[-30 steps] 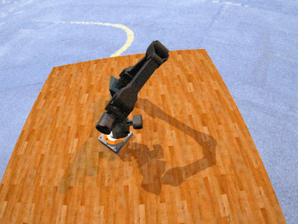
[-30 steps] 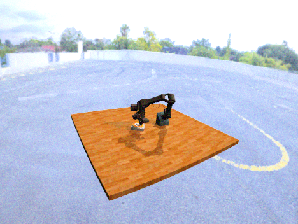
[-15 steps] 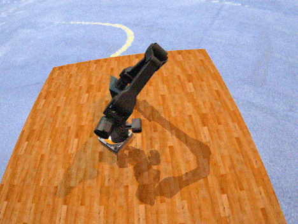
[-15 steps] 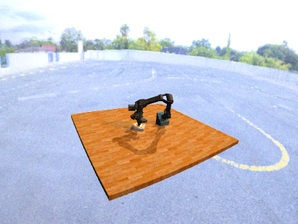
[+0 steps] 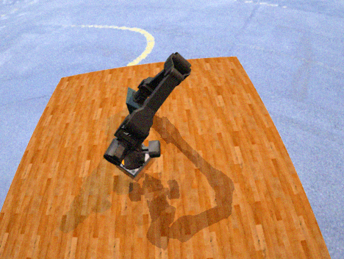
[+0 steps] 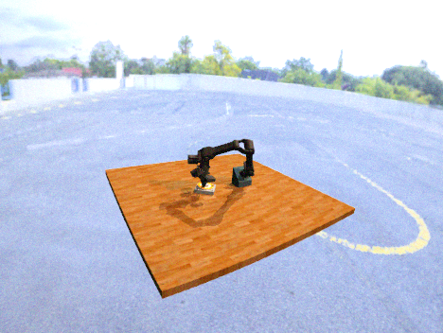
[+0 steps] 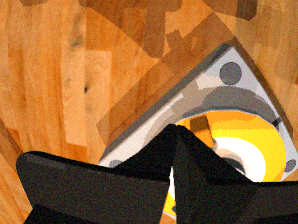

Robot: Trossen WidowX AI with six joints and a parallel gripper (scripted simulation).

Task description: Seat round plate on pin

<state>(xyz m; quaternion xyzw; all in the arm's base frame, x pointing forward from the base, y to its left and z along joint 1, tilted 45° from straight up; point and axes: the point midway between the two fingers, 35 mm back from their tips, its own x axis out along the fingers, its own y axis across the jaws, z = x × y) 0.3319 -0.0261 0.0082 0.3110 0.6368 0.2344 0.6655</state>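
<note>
Now: the square grey base 40 mm behind my gripper tip, 30 mm to the right of it and 20 mm below it.
</note>
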